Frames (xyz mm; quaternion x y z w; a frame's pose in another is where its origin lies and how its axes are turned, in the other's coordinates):
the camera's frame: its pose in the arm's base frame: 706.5 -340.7 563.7 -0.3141 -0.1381 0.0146 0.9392
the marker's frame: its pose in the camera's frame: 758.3 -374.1 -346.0 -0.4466 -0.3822 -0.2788 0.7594
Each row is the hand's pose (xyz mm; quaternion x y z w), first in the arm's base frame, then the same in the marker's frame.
Working: the arm's base frame: its pose in the marker's frame: -675.1 -900.2 1442.7 0.6139 0.5579 0.1924 0.5242

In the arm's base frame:
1: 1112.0 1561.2 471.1 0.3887 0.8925 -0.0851 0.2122
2: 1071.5 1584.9 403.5 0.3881 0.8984 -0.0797 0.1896
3: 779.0 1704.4 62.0 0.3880 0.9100 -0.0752 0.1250
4: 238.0 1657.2 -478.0 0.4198 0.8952 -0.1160 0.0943
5: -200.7 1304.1 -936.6 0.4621 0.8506 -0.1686 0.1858
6: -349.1 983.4 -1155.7 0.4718 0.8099 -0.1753 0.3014
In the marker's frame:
1: 803.7 152.6 2217.6 -0.1149 -0.7133 -0.3273 0.6090
2: 747.3 149.8 2277.5 -0.1025 -0.7003 -0.3297 0.6248
3: 435.9 57.5 2610.6 -0.0631 -0.6676 -0.3268 0.6659
4: -194.5 -198.7 2962.0 -0.0410 -0.6739 -0.2727 0.6854
5: -874.9 -451.8 2984.5 -0.0986 -0.7420 -0.2117 0.6284
6: -1254.8 -544.6 2843.5 -0.1787 -0.7911 -0.2000 0.5497

